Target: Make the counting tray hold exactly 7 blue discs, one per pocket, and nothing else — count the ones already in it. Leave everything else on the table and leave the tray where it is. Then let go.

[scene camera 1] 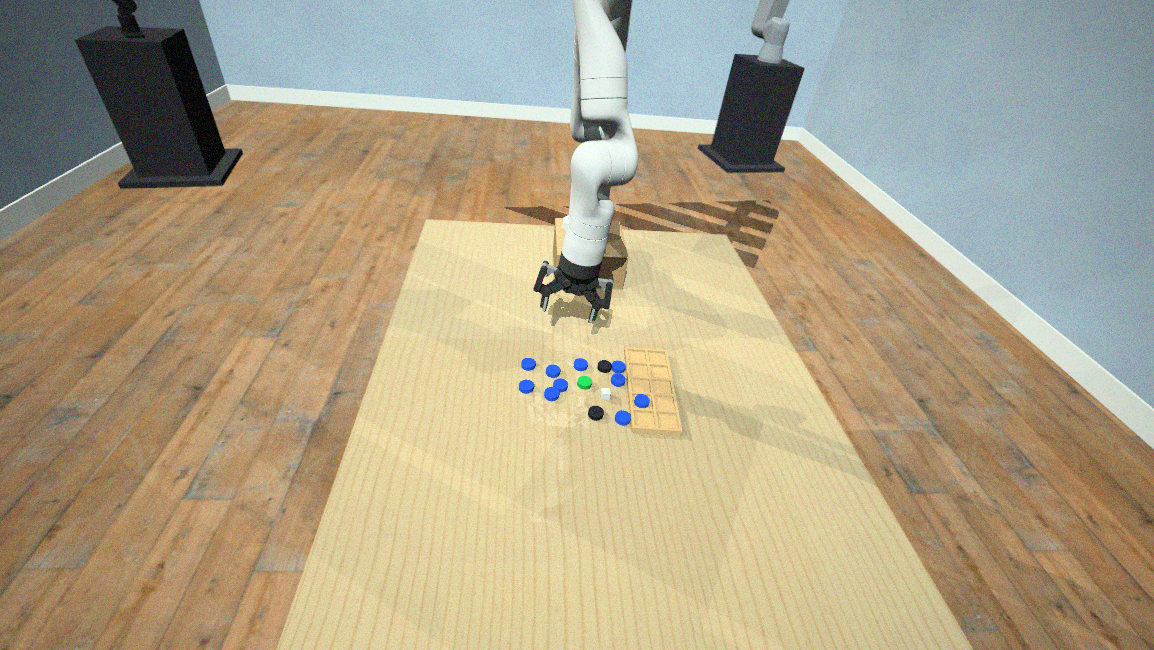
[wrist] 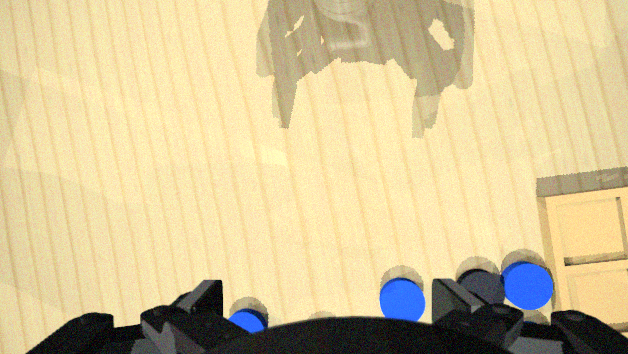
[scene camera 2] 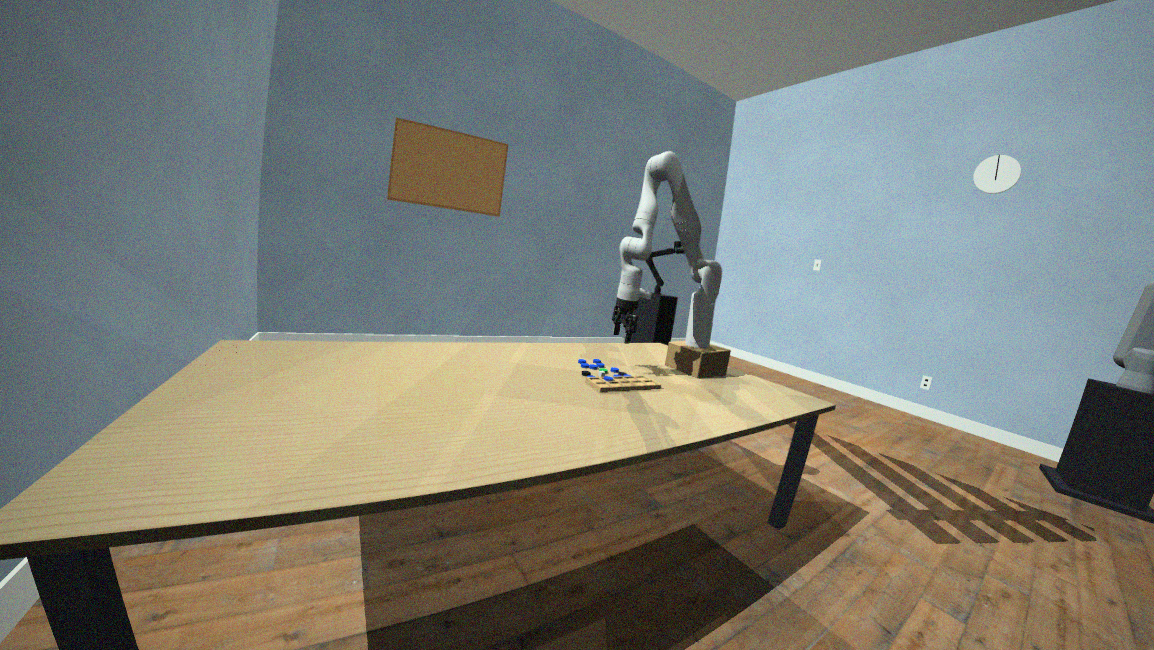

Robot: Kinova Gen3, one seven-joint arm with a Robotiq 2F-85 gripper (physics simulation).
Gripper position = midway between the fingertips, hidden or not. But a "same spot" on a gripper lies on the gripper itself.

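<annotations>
My gripper is visible in scene camera 1, in scene camera 2 and in the wrist view point(327, 302). For my gripper, point(scene camera 1: 606, 284) and point(scene camera 2: 629, 316) are the same spot. A wooden counting tray is visible in scene camera 1, in scene camera 2 and in the wrist view point(576, 228). On the wooden counting tray, point(scene camera 1: 648, 372) and point(scene camera 2: 633, 380) are the same spot.
</annotations>
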